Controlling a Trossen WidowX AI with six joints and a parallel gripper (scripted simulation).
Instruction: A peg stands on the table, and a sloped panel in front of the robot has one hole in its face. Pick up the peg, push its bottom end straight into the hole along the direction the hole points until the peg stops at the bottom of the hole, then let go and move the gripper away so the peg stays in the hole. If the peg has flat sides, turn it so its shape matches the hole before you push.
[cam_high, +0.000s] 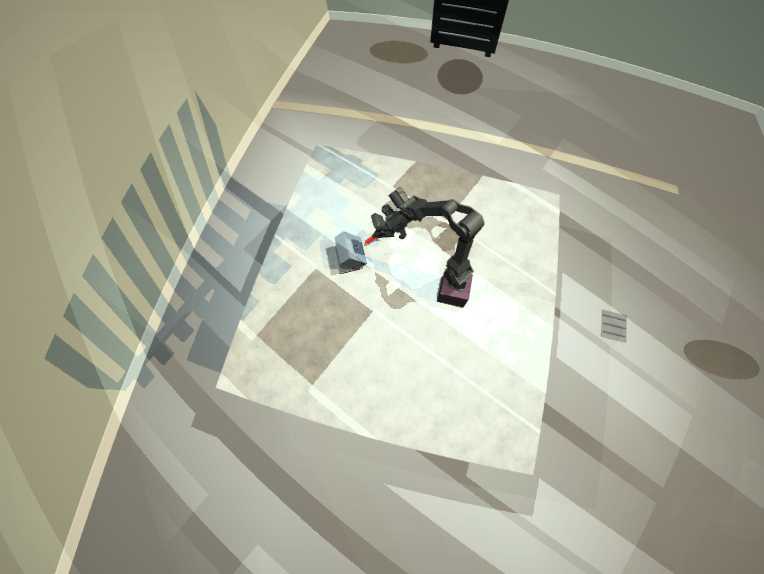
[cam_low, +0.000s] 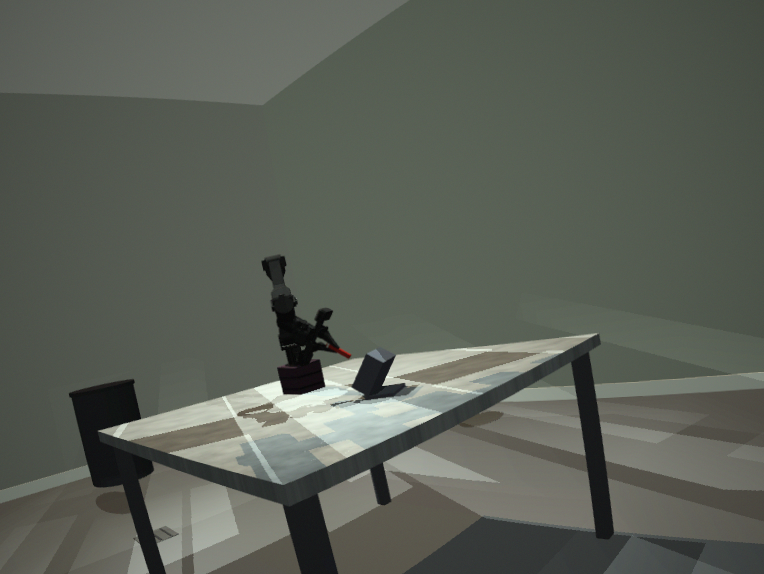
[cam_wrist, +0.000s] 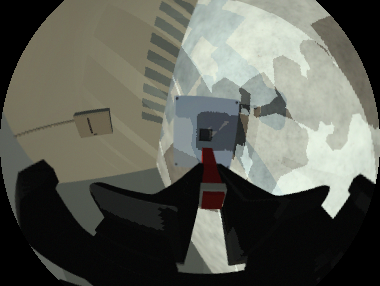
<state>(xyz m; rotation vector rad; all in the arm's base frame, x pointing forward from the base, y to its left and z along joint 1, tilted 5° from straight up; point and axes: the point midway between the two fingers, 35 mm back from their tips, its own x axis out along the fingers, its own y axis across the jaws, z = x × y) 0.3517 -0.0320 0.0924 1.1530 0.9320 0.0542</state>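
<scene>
Now: the grey sloped panel 8 cm below my gripper tip, 8 cm ahead of it and 6 cm to the left of it. Also, from my gripper tip: red peg 1 cm to the right, 1 cm behind, 1 cm above.
</scene>
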